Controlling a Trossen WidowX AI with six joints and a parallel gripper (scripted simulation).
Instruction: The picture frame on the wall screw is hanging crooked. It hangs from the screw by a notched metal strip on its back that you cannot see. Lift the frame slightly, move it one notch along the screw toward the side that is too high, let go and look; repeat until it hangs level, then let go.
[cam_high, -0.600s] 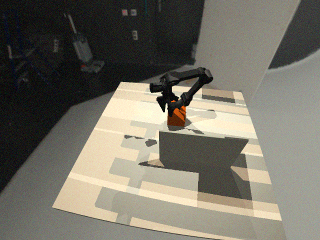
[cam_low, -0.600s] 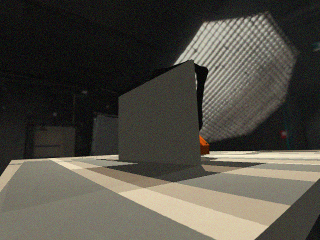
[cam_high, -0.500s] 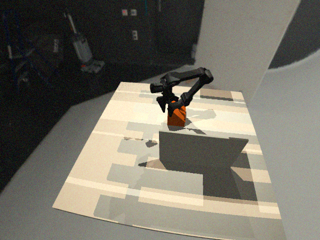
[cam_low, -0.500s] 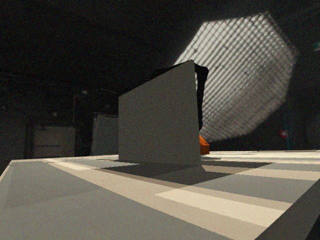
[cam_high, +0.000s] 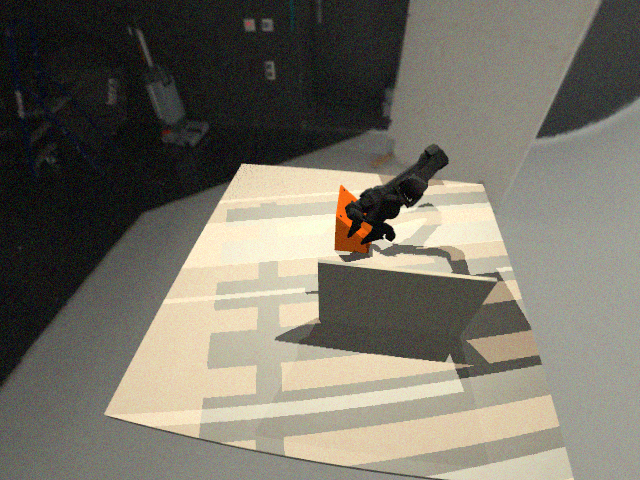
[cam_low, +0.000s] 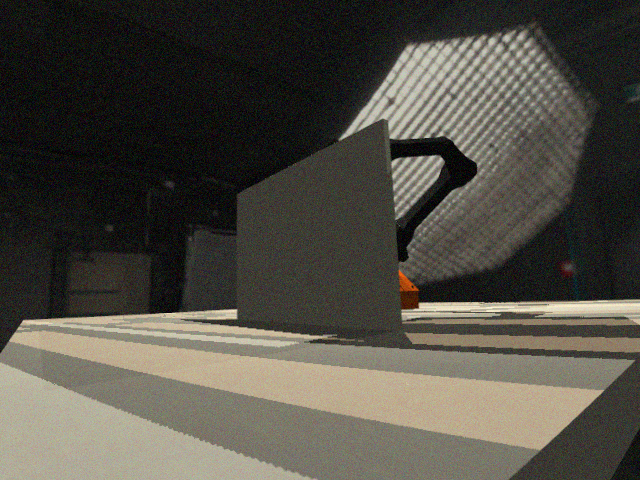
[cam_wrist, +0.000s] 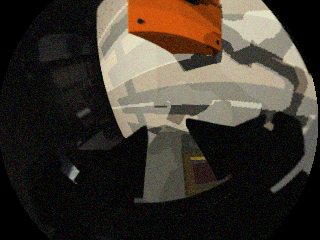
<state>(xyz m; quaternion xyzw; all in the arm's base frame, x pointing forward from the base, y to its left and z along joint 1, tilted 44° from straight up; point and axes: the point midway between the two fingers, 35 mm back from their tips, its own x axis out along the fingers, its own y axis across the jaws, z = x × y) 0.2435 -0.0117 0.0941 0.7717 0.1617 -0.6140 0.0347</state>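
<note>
The picture frame is 15 cm ahead of my gripper tip, 16 cm to the left of it and 5 cm below it. The rest, counted from my gripper tip: wall panel 16 cm ahead, 17 cm to the left, 5 cm below.
</note>
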